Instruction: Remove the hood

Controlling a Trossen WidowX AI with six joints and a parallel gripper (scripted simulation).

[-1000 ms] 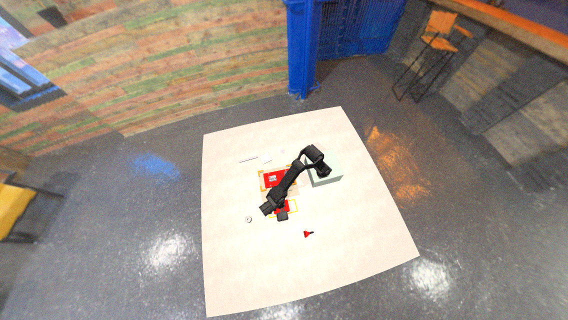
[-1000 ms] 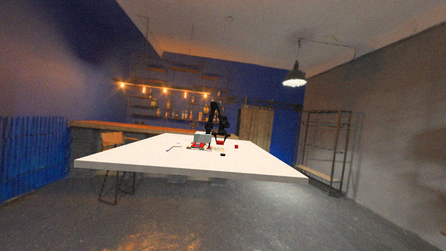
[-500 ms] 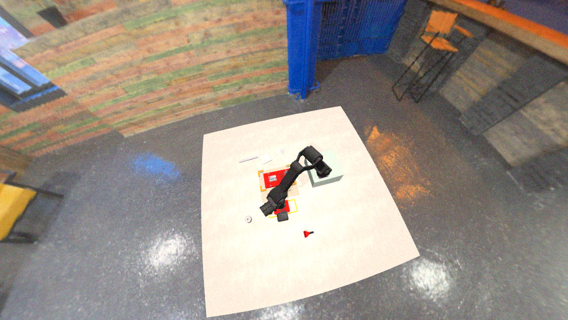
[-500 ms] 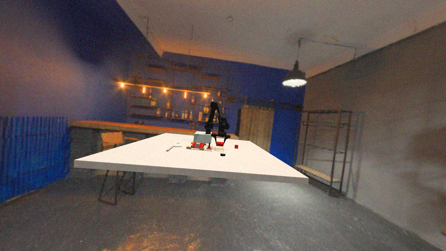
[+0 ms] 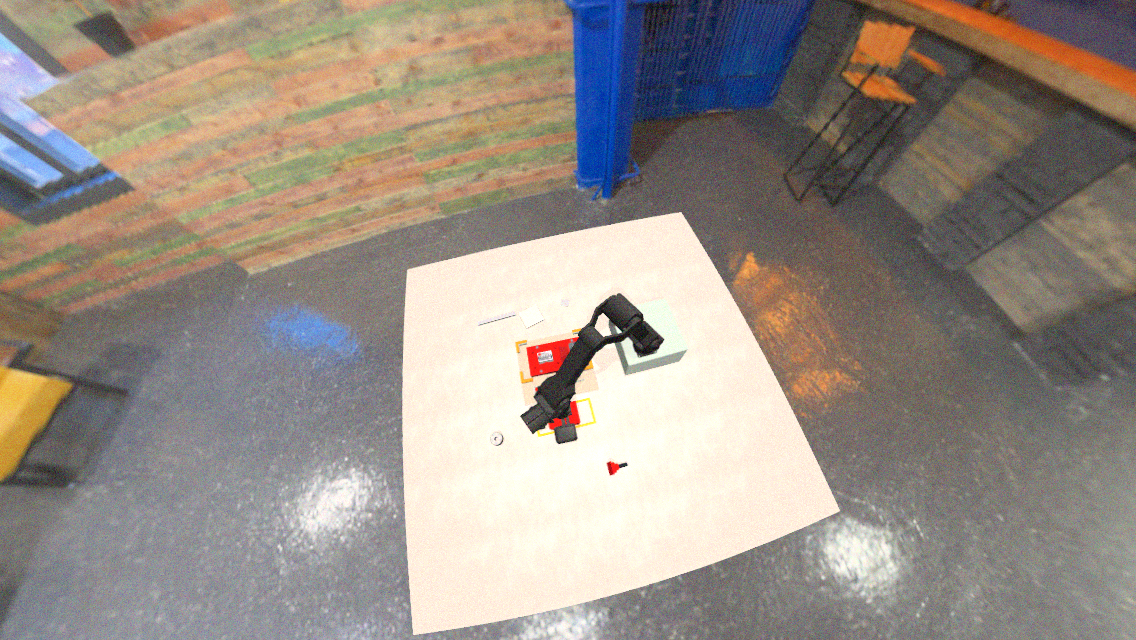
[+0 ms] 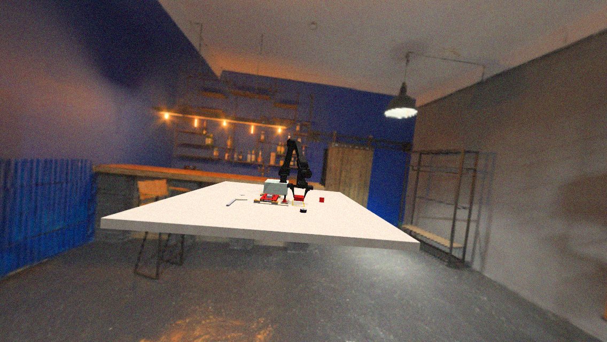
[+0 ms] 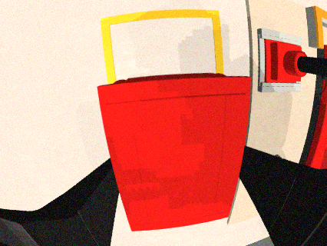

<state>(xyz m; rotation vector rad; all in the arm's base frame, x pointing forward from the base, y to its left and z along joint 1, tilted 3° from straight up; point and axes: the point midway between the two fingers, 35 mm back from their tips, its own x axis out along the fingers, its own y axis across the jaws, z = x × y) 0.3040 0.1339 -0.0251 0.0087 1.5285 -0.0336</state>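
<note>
My gripper tip is now 100 mm to the left of the wheel axle and 50 mm short of it. Round my gripper tip: white square 400 mm to the right, 40 mm ahead, 30 mm below; wheel 220 mm ahead, 30 mm below, 20 mm to the left; hood 10 mm above.
</note>
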